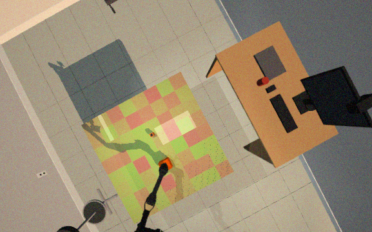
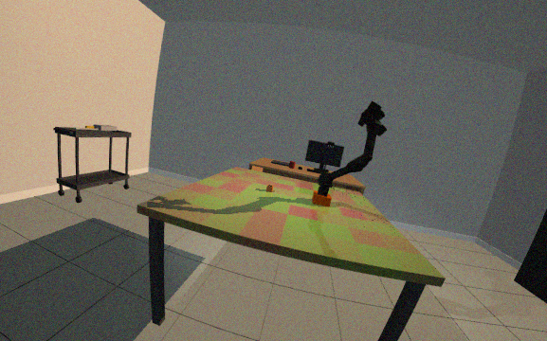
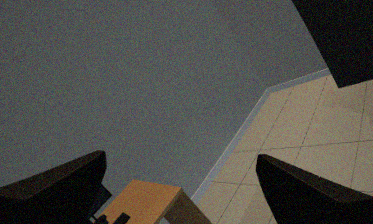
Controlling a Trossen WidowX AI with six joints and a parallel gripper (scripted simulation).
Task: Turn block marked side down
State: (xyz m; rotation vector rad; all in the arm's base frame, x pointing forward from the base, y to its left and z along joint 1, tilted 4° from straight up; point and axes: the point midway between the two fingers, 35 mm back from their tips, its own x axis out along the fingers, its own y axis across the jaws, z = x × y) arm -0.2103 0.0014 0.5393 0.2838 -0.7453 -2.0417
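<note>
My gripper tip is 620 mm short of the orange block, 560 mm above it and 70 mm to the right of it.
</note>
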